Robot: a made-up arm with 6 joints. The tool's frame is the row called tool.
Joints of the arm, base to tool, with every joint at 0 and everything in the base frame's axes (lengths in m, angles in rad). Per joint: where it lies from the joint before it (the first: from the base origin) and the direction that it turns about. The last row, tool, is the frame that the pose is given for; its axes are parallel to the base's.
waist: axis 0 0 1 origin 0.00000 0.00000 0.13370
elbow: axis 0 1 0 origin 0.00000 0.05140 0.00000
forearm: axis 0 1 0 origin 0.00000 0.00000 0.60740
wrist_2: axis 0 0 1 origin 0.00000 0.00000 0.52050
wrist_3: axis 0 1 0 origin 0.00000 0.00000 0.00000
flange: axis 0 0 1 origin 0.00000 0.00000 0.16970
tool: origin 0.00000 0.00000 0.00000
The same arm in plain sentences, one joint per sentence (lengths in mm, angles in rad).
The arm has six revolute joints in a row. What follows holds with every joint at zero, and every direction is one of the base frame's. The first joint is mounted 133.7 mm along +z from the base frame's origin and rotates about +z. The second joint is mounted 51.4 mm along +y from the first joint and rotates about +y. The third joint is mounted 607.4 mm along +z from the second joint and rotates about +y. The fourth joint is mounted 520.5 mm along +z from the third joint and rotates about +z. The fifth joint is mounted at the same point as the fourth joint and rotates about +y. The sixth joint is mounted 169.7 mm along +z from the fifth joint and rotates about +z. The tool frame, which is the frame that the pose is given for, is mounted at the same point as the sixth joint; its axes are parallel to the base frame's.
